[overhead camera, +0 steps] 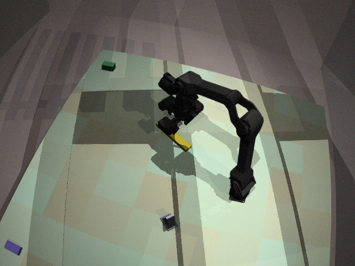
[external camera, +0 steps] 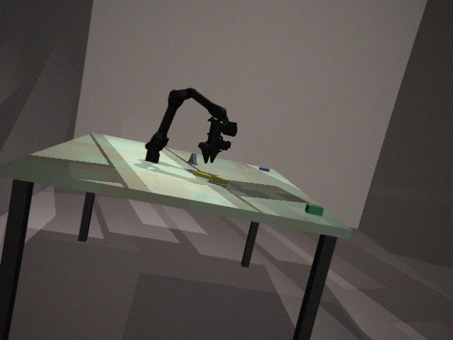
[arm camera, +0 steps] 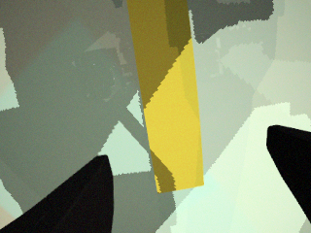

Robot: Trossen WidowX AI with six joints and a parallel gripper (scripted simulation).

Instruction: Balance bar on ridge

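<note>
Now: the yellow bar 70 mm below my gripper tip, 20 mm ahead of it and 10 mm to the right of it. Also, from my gripper tip: green block (460 mm ahead, 330 mm to the right, 60 mm below); then purple block (670 mm to the left, 460 mm ahead, 70 mm below).
</note>
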